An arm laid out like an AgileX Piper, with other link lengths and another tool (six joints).
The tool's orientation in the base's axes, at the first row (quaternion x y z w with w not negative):
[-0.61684 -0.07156 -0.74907 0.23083]
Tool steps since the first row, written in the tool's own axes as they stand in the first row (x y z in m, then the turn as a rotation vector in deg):
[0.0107 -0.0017 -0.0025 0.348 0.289 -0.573]
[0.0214 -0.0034 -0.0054 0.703 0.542 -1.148]
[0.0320 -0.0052 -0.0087 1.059 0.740 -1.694]
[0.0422 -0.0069 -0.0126 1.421 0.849 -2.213]
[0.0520 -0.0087 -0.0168 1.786 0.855 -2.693]
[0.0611 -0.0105 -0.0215 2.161 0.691 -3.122]
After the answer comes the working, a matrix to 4 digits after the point.
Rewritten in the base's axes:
[-0.0044 -0.0022 0.0100 -0.431 -0.569 0.151]
[-0.0091 -0.0046 0.0199 -0.881 -1.110 0.314]
[-0.0142 -0.0071 0.0296 -1.329 -1.590 0.495]
[-0.0198 -0.0097 0.0387 -1.792 -1.983 0.703]
[-0.0256 -0.0123 0.0475 -2.265 -2.271 0.942]
[-0.0318 -0.0149 0.0554 -2.768 -2.391 1.231]

The tool's axes in the first row as the columns of a matrix, in the base's axes (rounded; the answer above uses it unrounded):
[-0.1325 0.4341 0.8911]
[-0.2575 -0.8832 0.3920]
[0.9571 -0.1776 0.2288]

